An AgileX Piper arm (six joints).
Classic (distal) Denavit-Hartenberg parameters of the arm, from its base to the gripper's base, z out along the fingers. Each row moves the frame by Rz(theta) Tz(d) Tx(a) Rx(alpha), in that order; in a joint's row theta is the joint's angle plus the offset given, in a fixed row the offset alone. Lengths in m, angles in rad.
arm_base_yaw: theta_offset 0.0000; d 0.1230; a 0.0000; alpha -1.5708
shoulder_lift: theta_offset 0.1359; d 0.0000; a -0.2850; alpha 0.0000
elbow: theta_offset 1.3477; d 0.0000; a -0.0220; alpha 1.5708
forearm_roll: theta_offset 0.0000; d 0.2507; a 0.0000; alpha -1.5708
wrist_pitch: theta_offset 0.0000; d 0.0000; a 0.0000; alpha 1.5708
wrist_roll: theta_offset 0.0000; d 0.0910; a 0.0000; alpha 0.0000
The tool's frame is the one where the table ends.
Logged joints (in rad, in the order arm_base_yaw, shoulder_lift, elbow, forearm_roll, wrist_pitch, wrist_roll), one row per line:
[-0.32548, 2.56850, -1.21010, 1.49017, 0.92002, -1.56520]
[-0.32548, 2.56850, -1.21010, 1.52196, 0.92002, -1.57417]
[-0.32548, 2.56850, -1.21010, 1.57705, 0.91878, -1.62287]
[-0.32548, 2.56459, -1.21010, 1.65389, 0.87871, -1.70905]
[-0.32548, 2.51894, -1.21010, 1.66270, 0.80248, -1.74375]
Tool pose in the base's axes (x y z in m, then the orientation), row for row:
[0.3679, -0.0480, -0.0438, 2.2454, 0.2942, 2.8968]
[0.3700, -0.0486, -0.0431, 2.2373, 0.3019, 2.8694]
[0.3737, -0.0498, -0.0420, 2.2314, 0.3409, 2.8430]
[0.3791, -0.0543, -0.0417, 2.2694, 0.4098, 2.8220]
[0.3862, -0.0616, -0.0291, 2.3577, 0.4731, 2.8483]
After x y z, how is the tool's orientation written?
As angles about the fixed x, y, z axes (roll, pitch, yaw), in radians.
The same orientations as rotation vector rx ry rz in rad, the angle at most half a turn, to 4 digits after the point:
[0.1292, 2.5176, 1.1542]
[0.1559, 2.4977, 1.1495]
[0.1607, 2.4580, 1.1250]
[0.1536, 2.4253, 1.0329]
[0.1152, 2.4323, 0.9054]

